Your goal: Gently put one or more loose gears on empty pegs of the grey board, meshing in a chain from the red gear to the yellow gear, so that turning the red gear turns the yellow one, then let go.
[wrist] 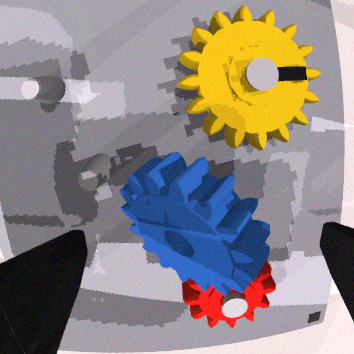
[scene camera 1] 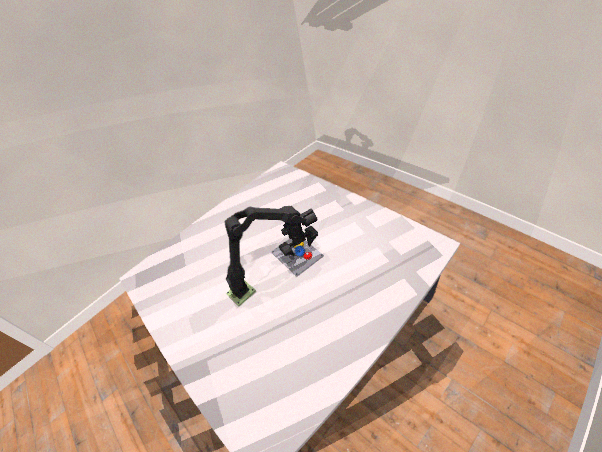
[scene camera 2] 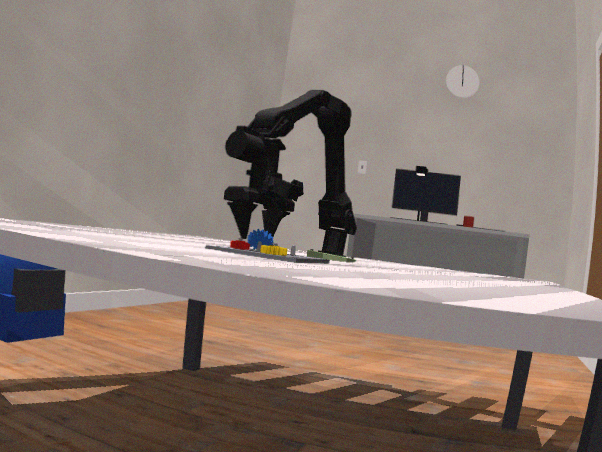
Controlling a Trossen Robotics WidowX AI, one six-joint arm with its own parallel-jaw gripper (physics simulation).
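Seen in the pictures: gripper, fingertip midpoint: [wrist: 207,240] [scene camera 1: 301,251] [scene camera 2: 256,240]; arm's base at its link origin: [scene camera 1: 240,290] [scene camera 2: 332,254].
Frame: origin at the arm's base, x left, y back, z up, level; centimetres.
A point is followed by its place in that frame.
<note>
The grey board [scene camera 1: 300,268] @[x -14.7, y -26.0, z -0.5 cm] [scene camera 2: 315,260] @[x 3.3, y -33.2, z -0.8 cm] [wrist: 30,240] @[x -8.7, y -25.2, z -0.5 cm] carries a red gear [scene camera 1: 308,255] @[x -14.0, y -33.2, z 1.2 cm] [scene camera 2: 240,245] @[x -12.4, y -35.3, z 0.3 cm] [wrist: 215,311] @[x -13.6, y -32.6, z 1.2 cm] and a larger yellow gear [scene camera 1: 301,244] [scene camera 2: 274,250] @[x -3.9, y -38.8, z 0.3 cm] [wrist: 215,75] @[x -4.4, y -35.1, z 1.0 cm], each on a peg. A blue gear [scene camera 1: 299,251] @[x -8.6, y -32.7, z 1.1 cm] [scene camera 2: 260,237] @[x -8.5, y -34.4, z 2.4 cm] [wrist: 200,235] @[x -8.6, y -33.1, z 3.3 cm] is tilted, not flat, and overlaps the red gear's edge in the wrist view; its underside is hidden. One bare peg [wrist: 30,89] @[x -2.8, y -29.0, z 1.6 cm] and another bare peg [wrist: 90,180] @[x -6.4, y -30.0, z 1.6 cm] stand on the left in the wrist view. My gripper [scene camera 1: 299,246] @[x -9.7, y -33.2, z 1.7 cm] [scene camera 2: 257,238] @[x -9.7, y -33.2, z 1.7 cm] [wrist: 207,240] @[x -9.7, y -33.2, z 1.7 cm] is open and empty, its fingers low on either side of the blue gear, apart from it.
The board lies on the white table [scene camera 1: 350,305] @[x -44.8, y -23.4, z -1.3 cm] [scene camera 2: 425,290] @[x 27.3, y -71.2, z -1.3 cm]. The arm's green base plate [scene camera 1: 241,295] @[x -2.7, y 1.6, z 0.7 cm] [scene camera 2: 320,255] @[x -1.9, y -5.0, z -0.5 cm] is beside it. A blue object [scene camera 2: 35,320] shows at the left beyond the table edge. A monitor [scene camera 2: 426,191] and a red cup [scene camera 2: 468,221] stand on a grey cabinet behind.
</note>
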